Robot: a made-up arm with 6 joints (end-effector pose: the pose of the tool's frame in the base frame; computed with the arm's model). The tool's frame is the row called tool.
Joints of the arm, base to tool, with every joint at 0 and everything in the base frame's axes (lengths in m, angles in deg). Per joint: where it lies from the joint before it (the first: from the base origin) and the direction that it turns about. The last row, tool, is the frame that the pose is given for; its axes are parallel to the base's.
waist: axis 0 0 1 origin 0 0 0.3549
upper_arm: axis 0 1 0 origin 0.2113 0 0
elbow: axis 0 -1 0 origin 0 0 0.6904
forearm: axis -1 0 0 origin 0 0 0.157
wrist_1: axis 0 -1 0 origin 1.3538 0 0
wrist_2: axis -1 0 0 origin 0.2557 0 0
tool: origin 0 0 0
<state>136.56 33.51 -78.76 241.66 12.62 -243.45</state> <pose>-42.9 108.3 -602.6 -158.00 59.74 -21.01</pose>
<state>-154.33 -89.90 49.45 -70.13 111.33 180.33</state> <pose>1336.6 891.0 996.9 53.95 28.50 120.22</pose>
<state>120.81 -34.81 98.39 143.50 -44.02 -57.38</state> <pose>835.5 -1194.7 1837.4 81.67 -8.15 -34.51</pose>
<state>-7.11 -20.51 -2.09 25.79 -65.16 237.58</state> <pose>1349.1 -270.0 1414.0 89.83 39.98 -38.12</pose>
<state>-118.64 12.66 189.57 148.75 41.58 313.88</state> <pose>643.3 994.2 1099.9 86.79 -37.36 35.69</pose>
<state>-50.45 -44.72 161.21 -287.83 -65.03 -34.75</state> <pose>-1158.0 1055.8 128.9 155.66 -3.73 -170.59</pose>
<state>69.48 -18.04 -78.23 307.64 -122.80 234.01</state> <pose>59.3 644.0 -30.3 -77.78 -12.41 -153.48</pose>
